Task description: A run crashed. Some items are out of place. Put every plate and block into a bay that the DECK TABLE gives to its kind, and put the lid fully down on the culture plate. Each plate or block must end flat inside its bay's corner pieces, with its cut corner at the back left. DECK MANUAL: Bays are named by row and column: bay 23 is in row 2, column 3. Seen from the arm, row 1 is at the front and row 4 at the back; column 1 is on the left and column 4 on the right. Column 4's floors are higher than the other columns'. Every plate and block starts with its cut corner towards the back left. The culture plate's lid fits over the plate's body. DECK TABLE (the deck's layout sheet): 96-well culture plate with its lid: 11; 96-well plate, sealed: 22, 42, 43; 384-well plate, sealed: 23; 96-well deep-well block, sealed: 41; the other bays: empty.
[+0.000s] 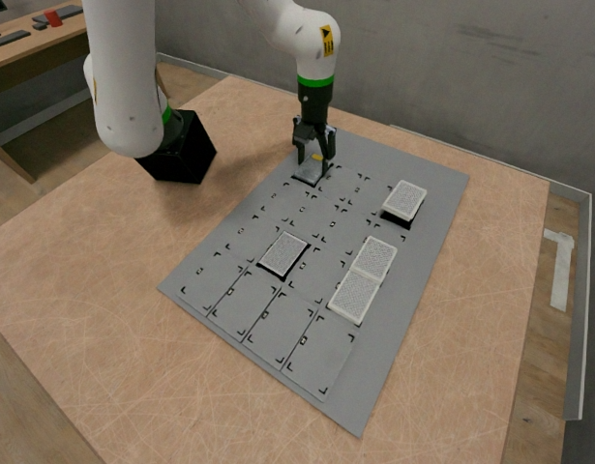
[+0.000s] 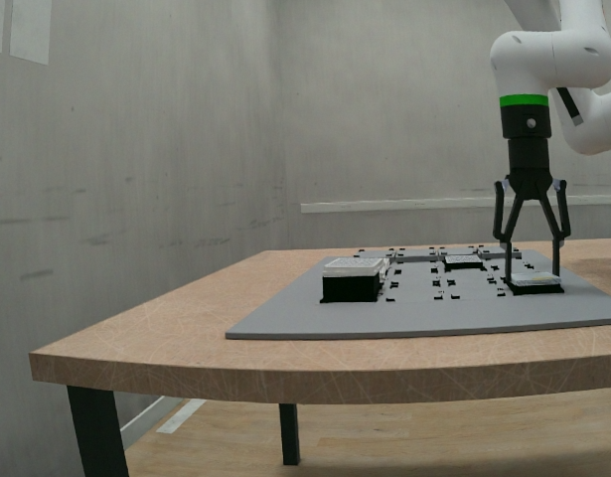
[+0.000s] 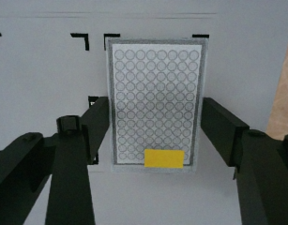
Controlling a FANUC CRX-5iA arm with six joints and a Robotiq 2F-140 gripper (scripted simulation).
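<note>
My hand is 20 mm above the clear lid. Round my hand: black deep-well block (320 mm ahead, 20 mm below, 10 mm to the right); then black sealed plate (330 mm to the right, 100 mm ahead, 30 mm below).
</note>
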